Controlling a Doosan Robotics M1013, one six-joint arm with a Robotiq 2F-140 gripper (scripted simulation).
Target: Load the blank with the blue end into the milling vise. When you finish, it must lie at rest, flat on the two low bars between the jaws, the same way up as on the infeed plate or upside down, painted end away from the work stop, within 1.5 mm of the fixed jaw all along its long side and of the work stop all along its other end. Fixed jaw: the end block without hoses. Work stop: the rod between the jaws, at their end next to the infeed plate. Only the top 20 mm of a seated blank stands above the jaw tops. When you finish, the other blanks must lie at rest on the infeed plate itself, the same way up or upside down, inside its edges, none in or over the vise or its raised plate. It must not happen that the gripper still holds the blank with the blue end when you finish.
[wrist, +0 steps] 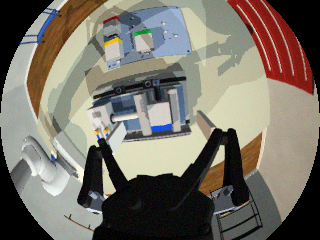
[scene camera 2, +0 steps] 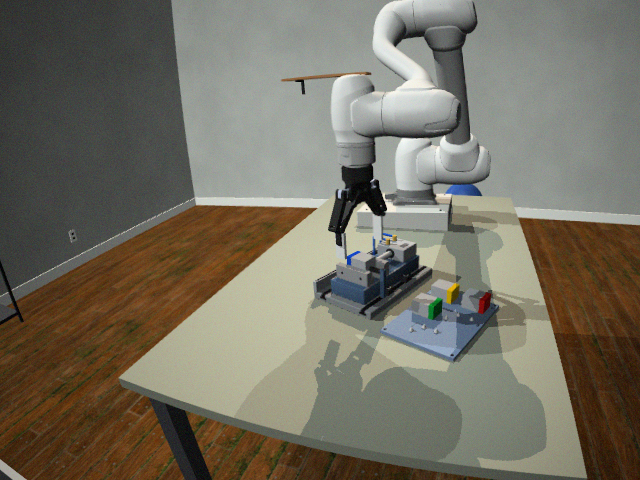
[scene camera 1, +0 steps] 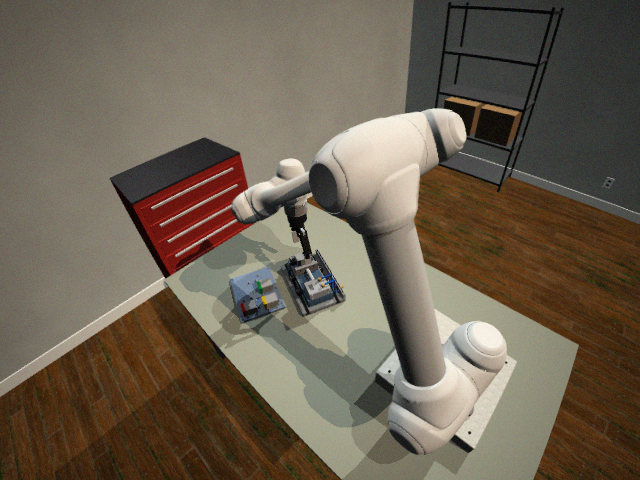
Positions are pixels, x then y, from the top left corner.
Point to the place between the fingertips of my gripper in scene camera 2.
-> At 360,248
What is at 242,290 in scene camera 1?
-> An infeed plate.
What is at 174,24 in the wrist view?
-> An infeed plate.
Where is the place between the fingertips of my gripper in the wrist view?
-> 159,122
